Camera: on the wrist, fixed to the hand. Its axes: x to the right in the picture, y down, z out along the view.
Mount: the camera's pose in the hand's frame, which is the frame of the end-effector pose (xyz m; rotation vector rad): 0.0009 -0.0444 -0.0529 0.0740 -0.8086 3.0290
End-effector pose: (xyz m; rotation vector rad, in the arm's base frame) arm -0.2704 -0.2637 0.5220 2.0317 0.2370 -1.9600
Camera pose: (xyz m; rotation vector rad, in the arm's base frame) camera -0.2350 -0.2046 0.5174 -0.2050 -1.6709 -0.0861
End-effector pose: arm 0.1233 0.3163 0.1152 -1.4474 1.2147 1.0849
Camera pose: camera 0.1707 0.2679 0.1288 -1.6067 -1.2342 -1.5753
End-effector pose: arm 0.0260 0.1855 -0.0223 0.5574 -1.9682 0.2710
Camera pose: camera 0.0894 0.1691 -0.0002 1.9643 0.9337 -1.1954
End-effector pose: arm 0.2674 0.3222 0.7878 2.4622 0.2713 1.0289
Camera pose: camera 0.2301 0.3791 0.7997 -0.5149 2.3582 0.0307
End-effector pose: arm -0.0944 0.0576 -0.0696 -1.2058 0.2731 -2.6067
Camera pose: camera -0.1423 0.1028 -0.0906 -0.2867 0.7171 0.4671
